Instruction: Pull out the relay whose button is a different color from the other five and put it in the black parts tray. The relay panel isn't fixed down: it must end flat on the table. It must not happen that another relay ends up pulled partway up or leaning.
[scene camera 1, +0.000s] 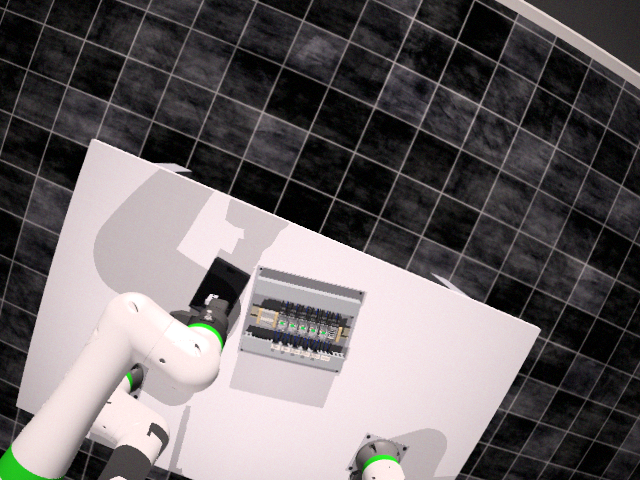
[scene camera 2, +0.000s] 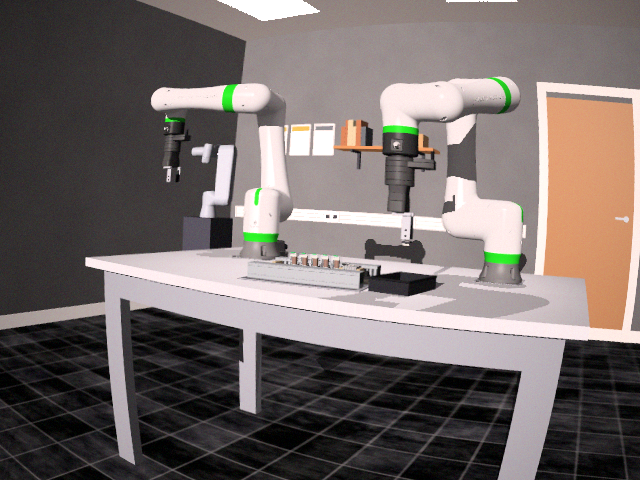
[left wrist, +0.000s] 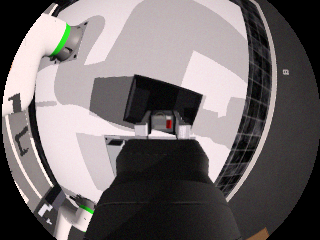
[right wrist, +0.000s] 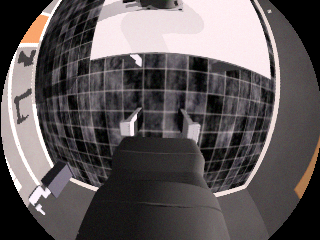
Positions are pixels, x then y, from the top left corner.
Labels:
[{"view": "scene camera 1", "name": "grey relay panel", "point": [345, 302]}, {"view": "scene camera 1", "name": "black parts tray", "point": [222, 281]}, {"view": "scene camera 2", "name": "left gripper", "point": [406, 239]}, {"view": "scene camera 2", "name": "black parts tray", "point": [399, 283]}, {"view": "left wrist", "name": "left gripper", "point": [162, 118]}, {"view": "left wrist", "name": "black parts tray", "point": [145, 94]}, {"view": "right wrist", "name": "right gripper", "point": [160, 115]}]

